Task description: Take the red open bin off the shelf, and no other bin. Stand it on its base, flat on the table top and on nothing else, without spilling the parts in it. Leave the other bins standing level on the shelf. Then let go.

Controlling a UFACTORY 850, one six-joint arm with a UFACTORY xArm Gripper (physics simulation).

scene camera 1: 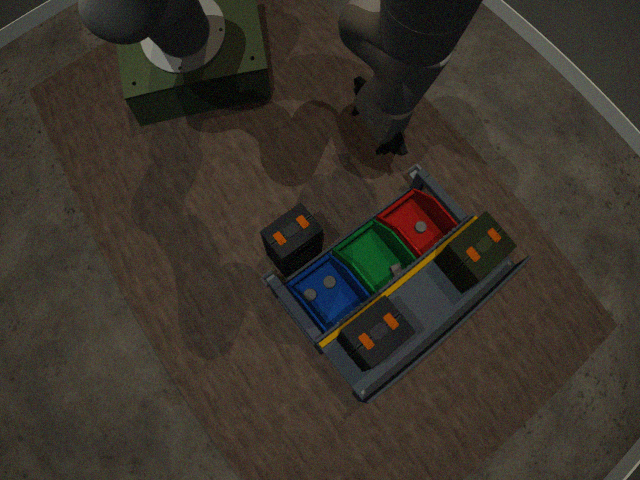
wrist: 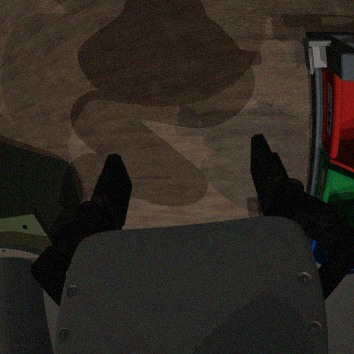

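The red open bin (scene camera 1: pixel 405 217) (wrist: pixel 346 112) stands at the upper right end of the bin row on the grey shelf (scene camera 1: pixel 295 312) (wrist: pixel 315 125), with one round grey part visible inside in the scene view. A green bin (scene camera 1: pixel 368 255) (wrist: pixel 341 187) stands beside it, and a blue bin (scene camera 1: pixel 333 299) (wrist: pixel 317 254) beyond the green one. My gripper (scene camera 1: pixel 374 122) (wrist: pixel 186 160) is open and empty, over the table beyond the shelf's upper right end in the scene view, apart from the red bin. In the wrist view the red bin is at the right edge, outside the fingers, and partly cut off.
A black box with orange latches (scene camera 1: pixel 291 229) stands close beside the shelf's bin side. Two similar boxes (scene camera 1: pixel 377 330) (scene camera 1: pixel 483 245) stand on the shelf behind the yellow strip (scene camera 1: pixel 403 277). The green robot base (scene camera 1: pixel 232 67) (wrist: pixel 25 217) stands on the wooden table top (scene camera 1: pixel 217 206).
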